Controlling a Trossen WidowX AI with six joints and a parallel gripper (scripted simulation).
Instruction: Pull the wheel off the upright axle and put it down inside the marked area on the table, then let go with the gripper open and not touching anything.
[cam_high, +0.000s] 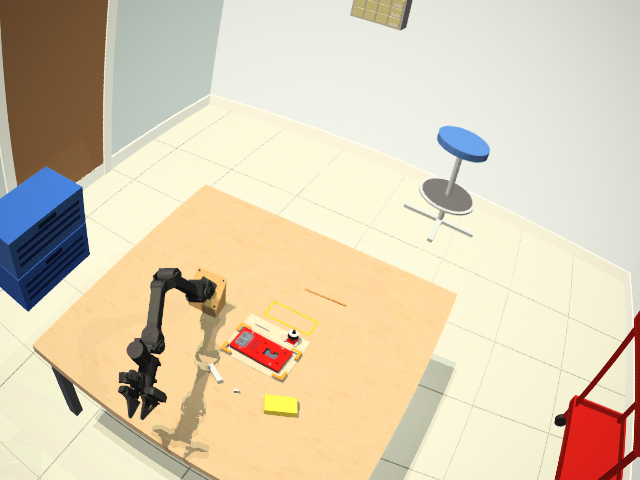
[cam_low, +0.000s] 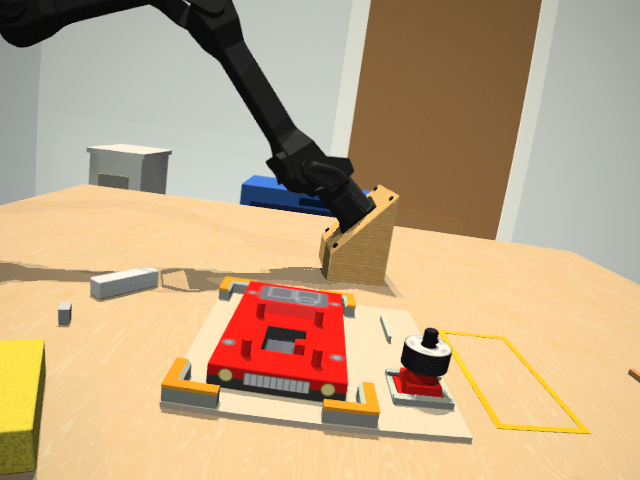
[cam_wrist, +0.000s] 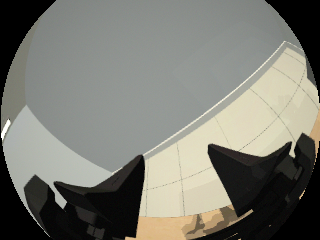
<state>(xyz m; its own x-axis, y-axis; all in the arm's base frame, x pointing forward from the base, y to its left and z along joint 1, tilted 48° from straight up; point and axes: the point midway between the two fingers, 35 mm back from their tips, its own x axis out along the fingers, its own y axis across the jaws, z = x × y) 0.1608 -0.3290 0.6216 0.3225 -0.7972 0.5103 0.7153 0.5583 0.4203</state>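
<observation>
My gripper tip is now 74 cm to the right of the black wheel, 19 cm above it and 17 cm short of it. Also, from my gripper tip: yellow block (44 cm to the left, 27 cm ahead, 22 cm below); grey bar (44 cm to the left, 22 cm below, 2 cm ahead); small grey cube (42 cm to the left, 23 cm below, 12 cm ahead).
</observation>
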